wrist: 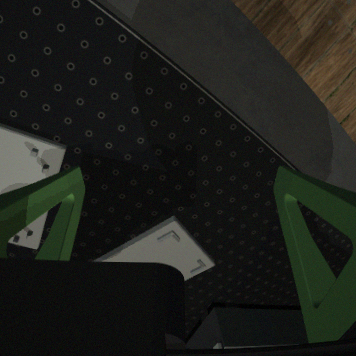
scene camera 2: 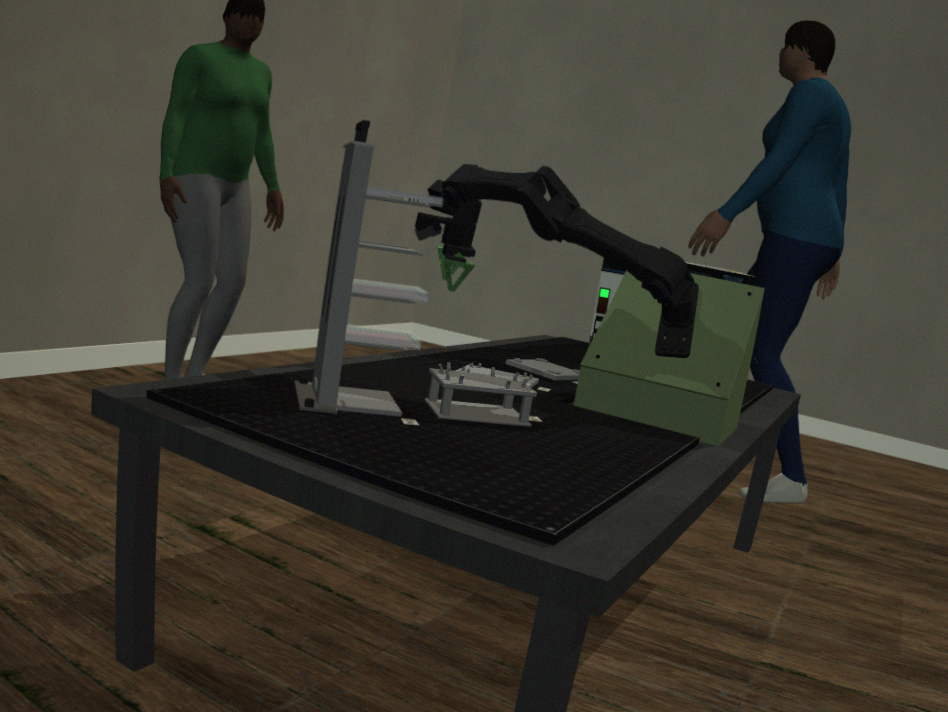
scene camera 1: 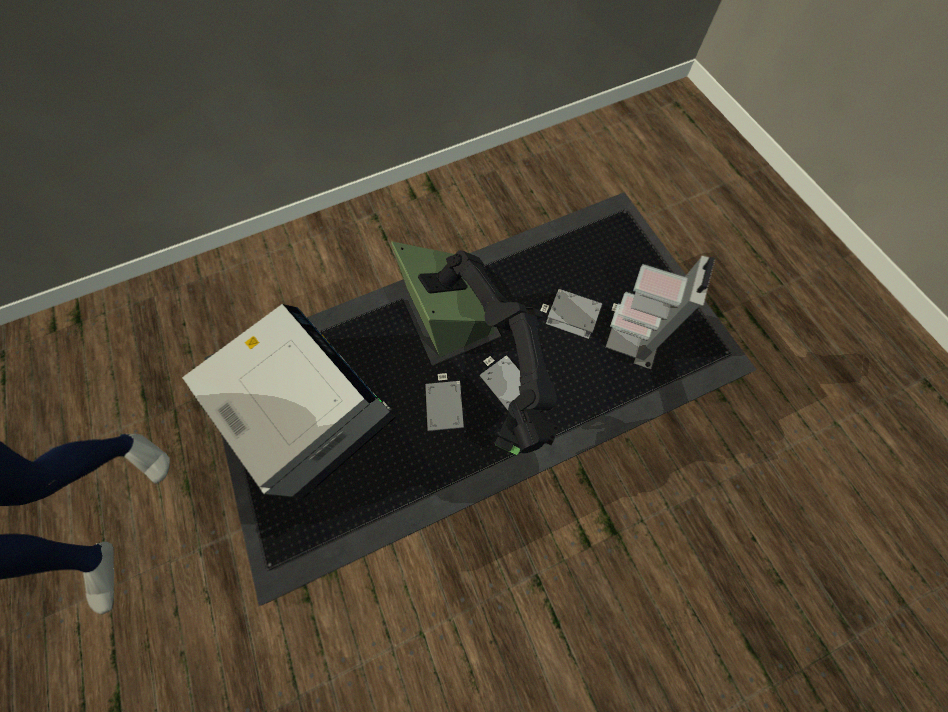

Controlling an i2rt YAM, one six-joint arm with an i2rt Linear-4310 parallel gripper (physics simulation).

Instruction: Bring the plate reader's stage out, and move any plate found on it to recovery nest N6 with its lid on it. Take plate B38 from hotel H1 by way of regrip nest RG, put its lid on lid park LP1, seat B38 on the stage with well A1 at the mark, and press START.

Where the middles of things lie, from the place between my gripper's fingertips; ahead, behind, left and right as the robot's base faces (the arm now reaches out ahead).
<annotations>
Now: hand 190 mm past the LP1 lid pad (scene camera 1: 503,378), 160 mm above it and 110 mm to the right of it. From my hand the other things lie so: nest N6 (scene camera 1: 443,400): 240 mm behind, 160 mm below, 110 mm to the right.
</annotations>
